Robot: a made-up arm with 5 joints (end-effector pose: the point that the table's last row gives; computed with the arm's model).
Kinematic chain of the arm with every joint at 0, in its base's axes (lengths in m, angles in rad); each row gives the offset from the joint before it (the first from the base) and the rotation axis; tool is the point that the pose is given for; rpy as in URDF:
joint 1: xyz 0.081 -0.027 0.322 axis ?
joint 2: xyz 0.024 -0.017 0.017 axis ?
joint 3: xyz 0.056 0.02 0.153 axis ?
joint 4: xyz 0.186 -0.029 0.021 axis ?
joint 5: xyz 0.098 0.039 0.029 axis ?
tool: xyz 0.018 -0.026 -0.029 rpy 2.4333 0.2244 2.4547
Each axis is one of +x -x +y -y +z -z.
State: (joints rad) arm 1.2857 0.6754 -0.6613 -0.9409 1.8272
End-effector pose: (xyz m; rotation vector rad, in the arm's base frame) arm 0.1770 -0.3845 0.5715 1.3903 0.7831 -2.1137
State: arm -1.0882 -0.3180 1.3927 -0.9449 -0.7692
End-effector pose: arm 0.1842 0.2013 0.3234 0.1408 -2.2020 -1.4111
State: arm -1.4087 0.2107 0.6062 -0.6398 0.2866
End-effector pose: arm 0.1604 0.3340 0.3436 -1.2678 2.7068 0.6558
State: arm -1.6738 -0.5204 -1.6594 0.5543 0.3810
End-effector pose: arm 0.1177 -0.1692 0.7553 -0.7162 0.9045 2.0371
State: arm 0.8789 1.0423 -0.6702 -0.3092 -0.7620
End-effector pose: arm 0.3984 -0.3879 0.3025 1.6564 1.3211 1.3196
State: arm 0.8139 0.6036 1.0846 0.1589 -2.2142
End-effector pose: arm 0.2210 -0.0997 0.1274 -2.5311 1.2121 -1.0905
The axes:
joint 1: -z
joint 2: +y
joint 3: +y
joint 4: +y
joint 5: -x

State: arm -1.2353 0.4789 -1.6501 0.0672 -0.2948
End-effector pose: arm 0.1682 0.2127 0.7293 -0.9249 1.5063 2.1469
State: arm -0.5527 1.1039 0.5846 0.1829 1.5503
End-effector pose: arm 0.2620 0.0652 0.0438 1.3006 -1.7010 1.0317
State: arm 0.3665 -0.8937 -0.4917 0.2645 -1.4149
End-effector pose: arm 0.0991 0.0063 0.7691 -0.1226 1.1121 2.0338
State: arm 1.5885 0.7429 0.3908 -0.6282 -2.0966
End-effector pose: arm 0.1254 -0.4060 0.2164 1.2138 -0.6905 1.7087
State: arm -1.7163 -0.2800 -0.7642 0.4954 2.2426
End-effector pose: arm 0.0493 0.1449 0.7909 -0.6923 0.9141 -0.1187
